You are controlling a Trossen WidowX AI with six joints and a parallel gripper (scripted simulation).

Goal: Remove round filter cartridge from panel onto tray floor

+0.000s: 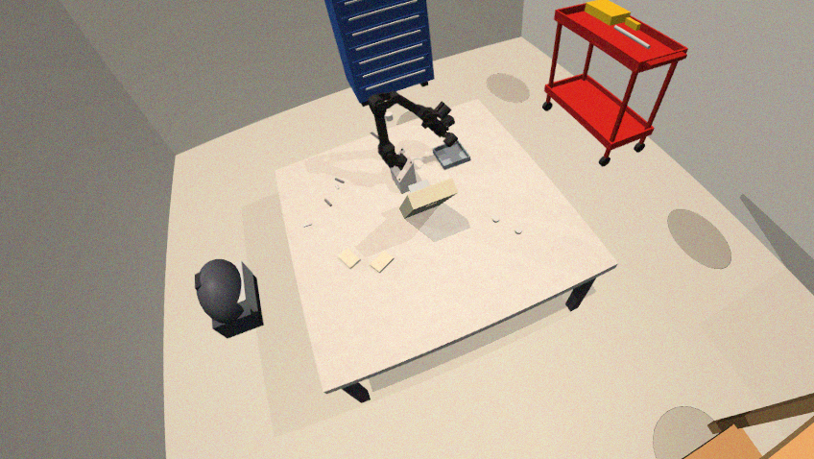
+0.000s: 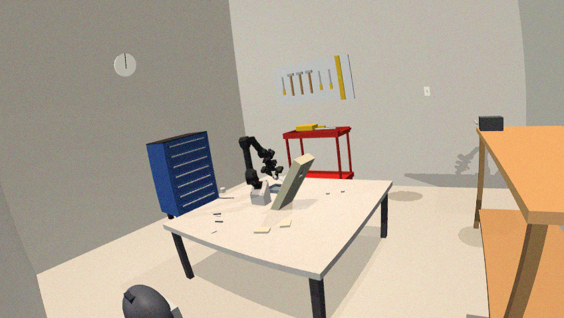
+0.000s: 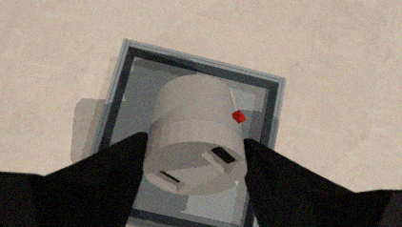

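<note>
The grey tray is 110 mm below my gripper tip. Round my gripper tip: round grey filter cartridge: right at my gripper tip.
</note>
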